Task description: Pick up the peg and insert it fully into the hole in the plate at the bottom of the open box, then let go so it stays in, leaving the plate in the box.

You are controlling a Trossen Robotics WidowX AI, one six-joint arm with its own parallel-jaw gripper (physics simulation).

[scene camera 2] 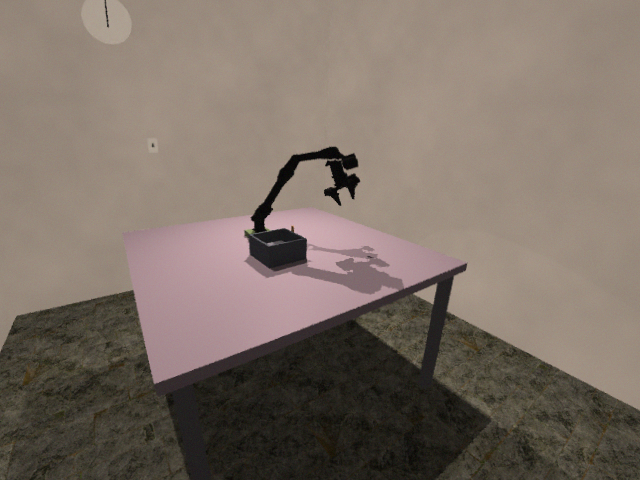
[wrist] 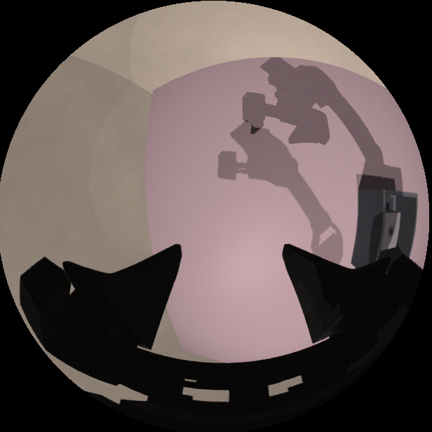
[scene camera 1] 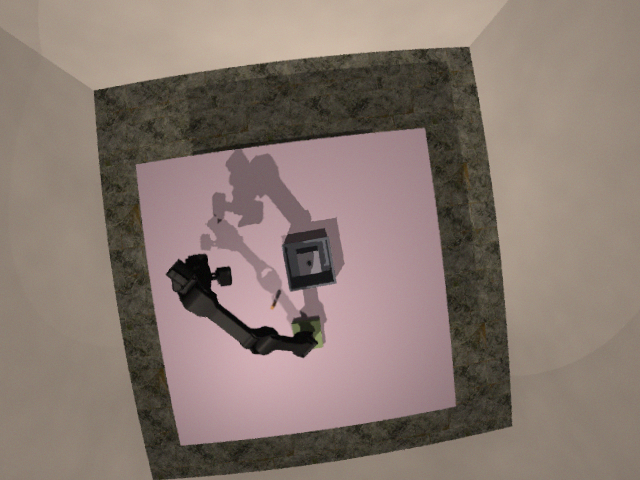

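Pixels of known places: gripper, fingertip midpoint: [scene camera 2: 346, 202]; arm's base, link origin: [scene camera 2: 259, 230] [scene camera 1: 305, 339].
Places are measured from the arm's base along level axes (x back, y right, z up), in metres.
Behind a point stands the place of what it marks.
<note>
The peg [scene camera 1: 276, 299] @(y -0.125, x -0.160, z -0.013 m) [scene camera 2: 292, 228] @(y -0.128, x -0.157, z 0.038 m) is small, with an orange end and a darker part. It appears to stand upright on the table, left of the arm's base in scene camera 1 and behind the box in scene camera 2. It does not show in the wrist view. The dark grey open box [scene camera 1: 313, 285] @(y 0.038, x -0.242, z 0.066 m) [scene camera 2: 276, 256] @(y 0.069, x -0.430, z 0.016 m) [wrist: 366, 220] stands on the table. The lighter grey plate [scene camera 1: 302, 269] @(y -0.005, x -0.303, z 0.026 m) [wrist: 394, 219] lies in it, with a dark round hole [scene camera 1: 309, 262] [wrist: 391, 230]. My gripper [scene camera 2: 346, 201] @(y -0.353, x -0.318, z 0.189 m) [wrist: 233, 250] is open and empty, high above the table, away from peg and box.
The black arm [scene camera 1: 227, 321] @(y -0.201, x -0.212, z 0.427 m) [scene camera 2: 283, 178] @(y -0.088, x -0.137, z 0.297 m) rises from a green base [scene camera 1: 318, 338] @(y 0.054, x -0.001, z 0.000 m) [scene camera 2: 249, 233] @(y 0.067, x -0.031, z -0.001 m) and reaches over the left part of the pink table [scene camera 1: 382, 330] @(y 0.340, x -0.013, z -0.031 m) [scene camera 2: 206, 310] @(y 0.395, x -0.652, z -0.031 m) [wrist: 200, 200] in scene camera 1. Shadows of the arm cross the table around the box and peg.
</note>
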